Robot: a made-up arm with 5 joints.
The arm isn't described. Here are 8 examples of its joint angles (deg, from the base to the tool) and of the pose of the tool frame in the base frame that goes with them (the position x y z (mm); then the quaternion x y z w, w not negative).
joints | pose
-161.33 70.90 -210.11 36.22 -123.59 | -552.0 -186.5 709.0 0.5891 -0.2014 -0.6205 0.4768
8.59 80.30 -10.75 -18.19 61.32 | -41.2 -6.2 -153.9 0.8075 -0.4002 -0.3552 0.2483
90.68 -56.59 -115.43 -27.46 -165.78 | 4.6 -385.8 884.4 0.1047 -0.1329 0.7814 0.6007
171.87 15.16 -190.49 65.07 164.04 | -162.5 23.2 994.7 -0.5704 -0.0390 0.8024 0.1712
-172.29 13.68 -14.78 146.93 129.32 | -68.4 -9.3 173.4 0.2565 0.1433 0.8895 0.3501
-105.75 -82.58 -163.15 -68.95 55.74 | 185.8 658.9 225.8 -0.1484 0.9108 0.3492 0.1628
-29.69 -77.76 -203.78 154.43 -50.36 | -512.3 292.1 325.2 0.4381 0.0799 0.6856 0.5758
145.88 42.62 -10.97 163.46 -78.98 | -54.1 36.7 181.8 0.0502 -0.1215 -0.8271 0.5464
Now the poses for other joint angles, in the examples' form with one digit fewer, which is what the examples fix.
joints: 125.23 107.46 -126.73 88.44 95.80
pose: -227 321 -390 0.796 0.209 0.199 0.532
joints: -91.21 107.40 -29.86 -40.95 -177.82
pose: 1 64 -253 -0.691 -0.651 -0.220 0.224
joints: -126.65 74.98 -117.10 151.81 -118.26
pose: -280 -377 -33 -0.574 0.042 -0.439 0.690
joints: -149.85 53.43 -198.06 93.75 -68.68
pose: -502 -291 690 0.686 -0.587 -0.142 0.406
